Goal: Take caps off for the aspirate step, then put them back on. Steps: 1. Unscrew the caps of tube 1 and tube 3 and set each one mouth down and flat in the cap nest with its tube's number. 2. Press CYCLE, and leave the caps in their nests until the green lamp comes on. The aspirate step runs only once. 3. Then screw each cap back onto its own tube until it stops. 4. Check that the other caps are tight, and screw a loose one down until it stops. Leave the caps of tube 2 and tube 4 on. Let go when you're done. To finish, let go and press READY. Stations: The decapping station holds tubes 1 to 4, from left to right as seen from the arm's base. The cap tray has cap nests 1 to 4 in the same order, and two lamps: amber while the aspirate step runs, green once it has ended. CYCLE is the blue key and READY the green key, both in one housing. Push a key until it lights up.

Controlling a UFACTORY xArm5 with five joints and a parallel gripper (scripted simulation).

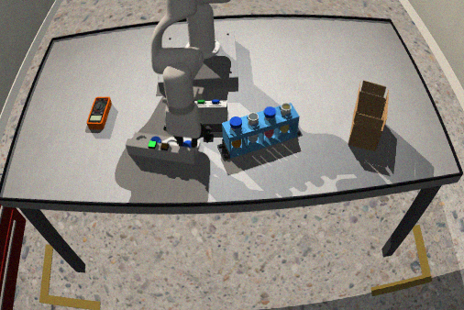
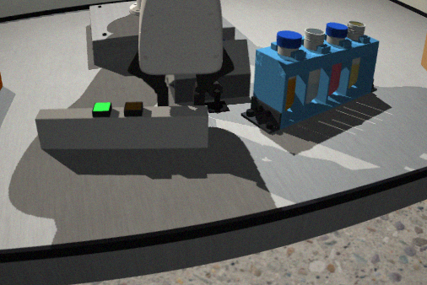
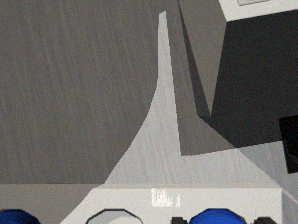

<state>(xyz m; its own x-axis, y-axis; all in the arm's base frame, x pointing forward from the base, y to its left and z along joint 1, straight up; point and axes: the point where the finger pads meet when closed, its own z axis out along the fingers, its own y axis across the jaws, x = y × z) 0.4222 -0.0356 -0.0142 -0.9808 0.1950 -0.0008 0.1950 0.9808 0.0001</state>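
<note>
Right now the blue cap is 3 cm behind my hand, 24 cm to the left of it and 8 cm above it. Round my hand: blue key: 13 cm behind, 9 cm to the left, 3 cm above; green key: 13 cm behind, 4 cm to the left, 3 cm above; grey key housing: 11 cm behind, 6 cm to the left, 2 cm above.
</note>
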